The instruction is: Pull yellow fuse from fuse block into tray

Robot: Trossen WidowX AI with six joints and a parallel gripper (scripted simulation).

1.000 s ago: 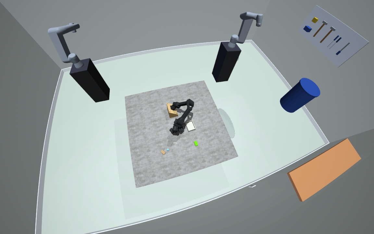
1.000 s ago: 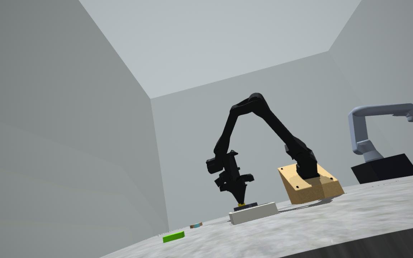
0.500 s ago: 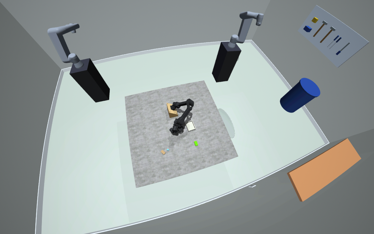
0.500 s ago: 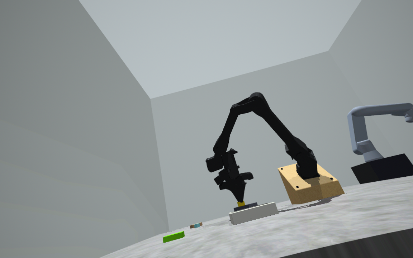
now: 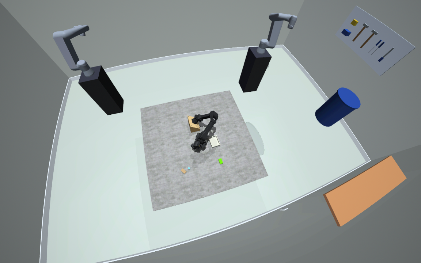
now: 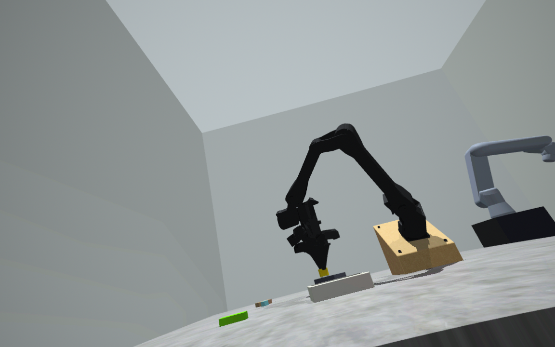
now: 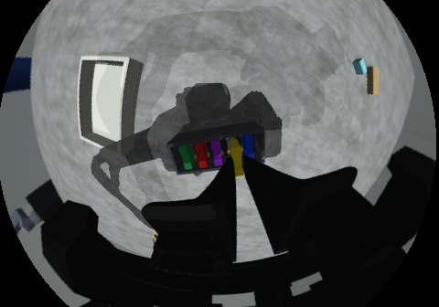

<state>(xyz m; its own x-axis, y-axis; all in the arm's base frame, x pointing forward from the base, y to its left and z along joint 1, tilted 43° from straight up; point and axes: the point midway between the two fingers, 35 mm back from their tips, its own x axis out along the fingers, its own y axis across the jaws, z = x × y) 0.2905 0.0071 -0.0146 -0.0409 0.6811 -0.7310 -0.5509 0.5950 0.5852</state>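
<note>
Right now my gripper tip is 2 cm past the white tray, 19 cm to the right of it and 6 cm above it. Also, from my gripper tip: yellow fuse 1 cm below; cyan piece 23 cm ahead, 16 cm to the right, 5 cm below.
</note>
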